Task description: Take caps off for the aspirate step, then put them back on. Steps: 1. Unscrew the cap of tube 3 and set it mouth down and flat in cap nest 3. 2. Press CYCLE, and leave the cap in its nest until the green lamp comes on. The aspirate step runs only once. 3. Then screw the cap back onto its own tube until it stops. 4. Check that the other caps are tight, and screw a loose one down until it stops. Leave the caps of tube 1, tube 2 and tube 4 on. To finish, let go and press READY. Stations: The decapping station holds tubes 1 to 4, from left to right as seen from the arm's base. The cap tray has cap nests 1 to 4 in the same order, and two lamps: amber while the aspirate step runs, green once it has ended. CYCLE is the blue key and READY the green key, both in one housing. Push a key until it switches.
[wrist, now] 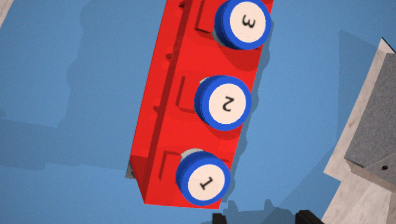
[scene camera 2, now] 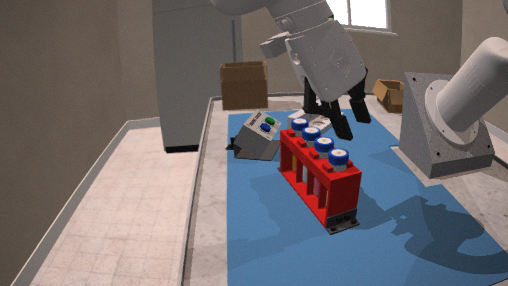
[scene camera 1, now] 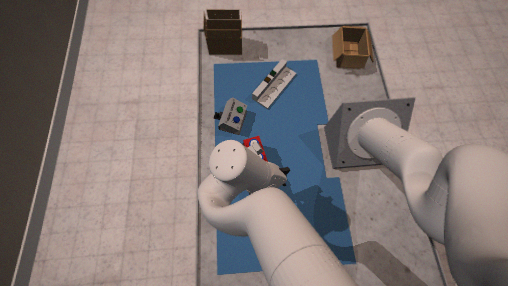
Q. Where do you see a grey key housing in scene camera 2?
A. At 256,142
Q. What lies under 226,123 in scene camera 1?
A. A grey key housing.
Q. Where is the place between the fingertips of my gripper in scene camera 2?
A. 355,130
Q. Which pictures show the brown cardboard box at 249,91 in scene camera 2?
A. Scene camera 2 and scene camera 1 only.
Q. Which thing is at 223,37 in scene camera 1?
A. A brown cardboard box.
